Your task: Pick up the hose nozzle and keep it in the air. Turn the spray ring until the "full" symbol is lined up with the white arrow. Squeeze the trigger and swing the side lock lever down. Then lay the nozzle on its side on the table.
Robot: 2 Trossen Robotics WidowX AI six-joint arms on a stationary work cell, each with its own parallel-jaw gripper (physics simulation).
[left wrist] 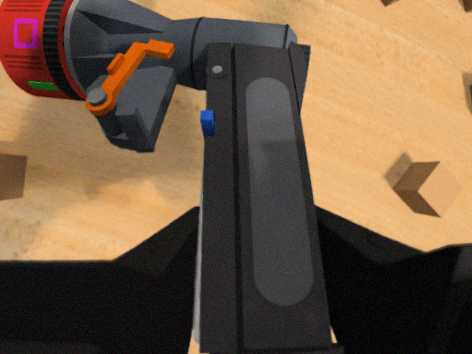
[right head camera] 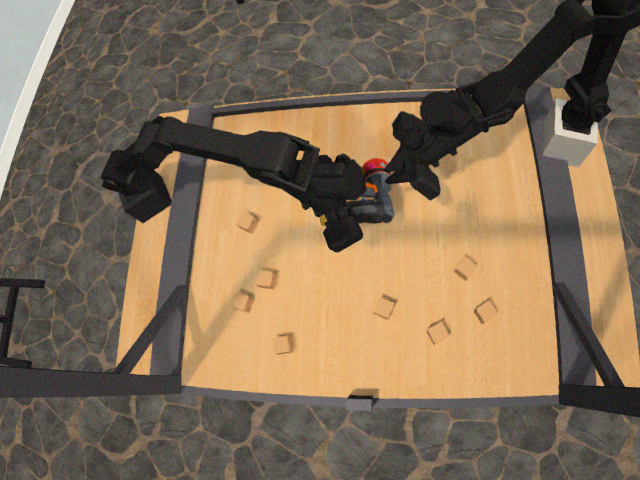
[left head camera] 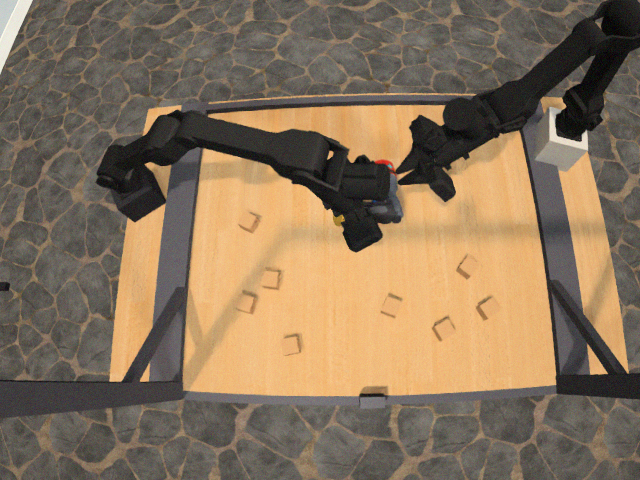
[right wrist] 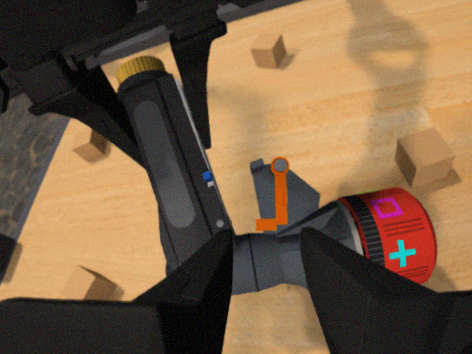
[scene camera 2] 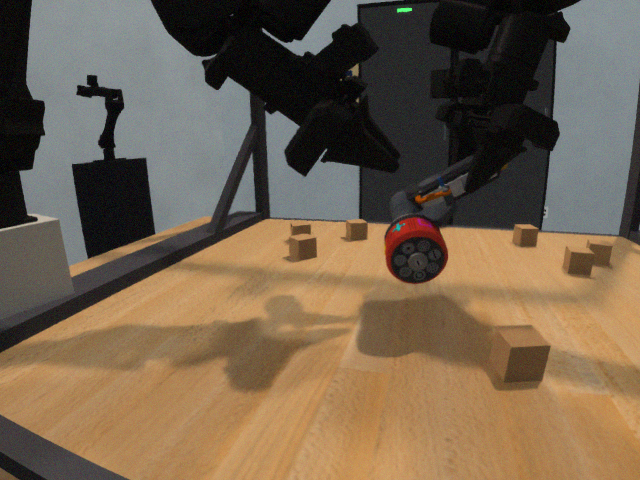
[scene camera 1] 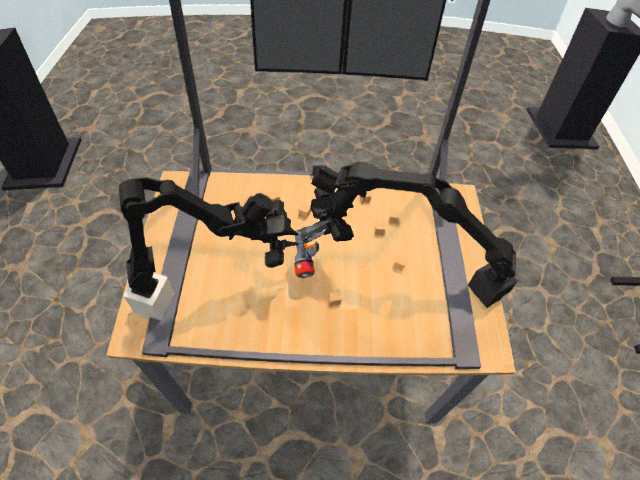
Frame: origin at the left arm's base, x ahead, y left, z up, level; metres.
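Where they show: left gripper, fingertip midpoint: (left wrist: 252,215) (right head camera: 350,215) (left head camera: 361,215) (right wrist: 180,157) (scene camera 2: 460,188) (scene camera 1: 322,229); right gripper, fingertip midpoint: (right head camera: 386,177) (left head camera: 397,178) (right wrist: 266,239) (scene camera 2: 397,164) (scene camera 1: 297,239); left arm's base, link origin: (right head camera: 134,186) (left head camera: 128,183) (scene camera 1: 497,275); right arm's base, link origin: (right head camera: 576,120) (left head camera: 568,127) (scene camera 2: 3,224) (scene camera 1: 145,286).
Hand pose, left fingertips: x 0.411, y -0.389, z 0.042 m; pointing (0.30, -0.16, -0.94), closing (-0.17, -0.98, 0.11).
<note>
Each offset is from my left fingertips to the top centre of the thing. "spot": to the spot under its first point. Level surfaces: height alone.
The hose nozzle {spot: dz -0.011, dx +0.077, dy +0.000 m} (right head camera: 383,198) (left wrist: 270,150) (right wrist: 270,260) is in the air, its red spray ring {dz -0.014, dx +0.103, dy +0.072 m} (right head camera: 375,166) (scene camera 1: 304,268) (scene camera 2: 416,227) tilted down. A cyan cross and magenta square show on the ring in the right wrist view; I cannot make out the white arrow. The orange side lock lever {dz +0.007, dx +0.063, dy +0.035 m} (scene camera 2: 433,195) (left wrist: 122,75) (right wrist: 281,195) lies beside the grey neck. A blue nub (left wrist: 207,123) sits on the handle's edge. My left gripper (left wrist: 252,215) (right wrist: 180,157) is shut on the handle. My right gripper (left head camera: 398,177) (scene camera 1: 296,237) (right wrist: 266,239) is partly open, its fingertips at the neck, holding nothing.
Several small brown cubes {dz -0.097, dx -0.034, dy -0.175 m} (left head camera: 391,305) {dz -0.097, dx +0.053, dy +0.174 m} (scene camera 1: 334,298) (scene camera 2: 521,353) are scattered on the wooden table {dz -0.131 m} (left head camera: 336,361). Dark frame rails (scene camera 1: 310,358) edge the table. The right arm stands on a white block {dz -0.015, dx +0.553, dy -0.073 m} (scene camera 1: 155,299). The two arms are close together over the table.
</note>
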